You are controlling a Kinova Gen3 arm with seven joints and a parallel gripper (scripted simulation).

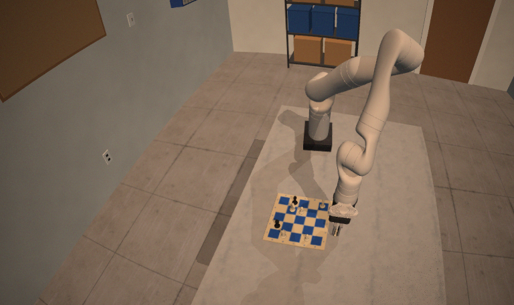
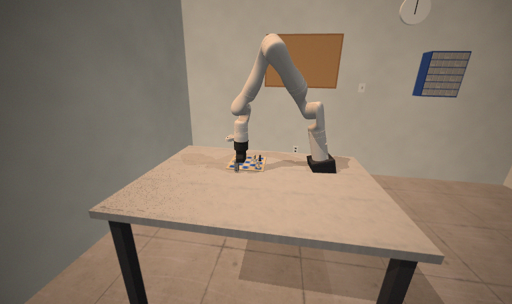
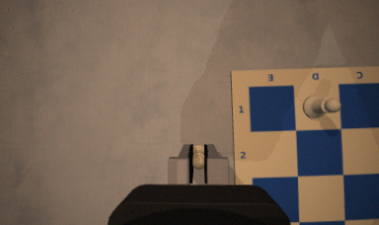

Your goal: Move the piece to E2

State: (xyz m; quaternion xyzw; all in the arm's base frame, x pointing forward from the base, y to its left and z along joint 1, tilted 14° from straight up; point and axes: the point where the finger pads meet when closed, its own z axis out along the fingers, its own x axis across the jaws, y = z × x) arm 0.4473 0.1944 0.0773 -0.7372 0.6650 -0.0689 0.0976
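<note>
My hand is 20 mm past the chessboard, 140 mm to the left of it and 20 mm above it.
</note>
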